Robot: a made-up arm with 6 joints. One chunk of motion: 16 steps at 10 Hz.
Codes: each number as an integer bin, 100 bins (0 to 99) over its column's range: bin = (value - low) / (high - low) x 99, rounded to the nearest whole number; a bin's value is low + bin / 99 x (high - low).
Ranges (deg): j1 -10..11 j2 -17..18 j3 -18..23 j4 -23..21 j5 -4..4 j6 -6..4
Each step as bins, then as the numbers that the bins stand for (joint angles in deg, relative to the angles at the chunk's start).
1 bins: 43 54 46 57 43 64
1 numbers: -0.88 2.09 1.05 2.33 -0.53 0.46
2 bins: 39 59 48 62 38 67
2 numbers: -1.73 3.86 1.88 4.56 -0.93 0.77
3 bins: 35 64 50 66 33 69
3 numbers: -2.58 5.63 2.71 6.33 -1.33 0.97
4 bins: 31 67 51 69 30 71
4 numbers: -3.42 6.69 3.12 7.67 -1.58 1.17
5 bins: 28 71 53 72 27 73
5 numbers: -4.06 8.10 3.95 9.00 -1.82 1.37
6 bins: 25 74 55 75 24 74
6 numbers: -4.70 9.16 4.78 10.33 -2.06 1.47
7 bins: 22 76 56 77 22 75
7 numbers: -5.33 9.87 5.19 11.22 -2.22 1.58
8 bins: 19 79 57 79 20 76
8 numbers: -5.97 10.93 5.61 12.11 -2.38 1.68
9 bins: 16 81 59 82 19 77
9 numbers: -6.61 11.64 6.43 13.44 -2.46 1.78
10 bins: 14 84 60 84 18 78
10 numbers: -7.03 12.70 6.85 14.33 -2.55 1.88
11 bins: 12 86 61 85 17 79
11 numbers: -7.45 13.40 7.26 14.78 -2.63 1.98
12 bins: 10 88 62 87 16 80
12 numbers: -7.88 14.11 7.68 15.67 -2.71 2.08
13 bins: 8 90 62 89 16 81
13 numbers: -8.30 14.82 7.68 16.56 -2.71 2.18
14 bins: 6 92 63 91 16 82
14 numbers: -8.73 15.53 8.09 17.44 -2.71 2.28
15 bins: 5 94 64 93 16 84
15 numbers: -8.94 16.23 8.51 18.33 -2.71 2.48
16 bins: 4 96 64 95 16 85
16 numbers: -9.15 16.94 8.51 19.22 -2.71 2.59
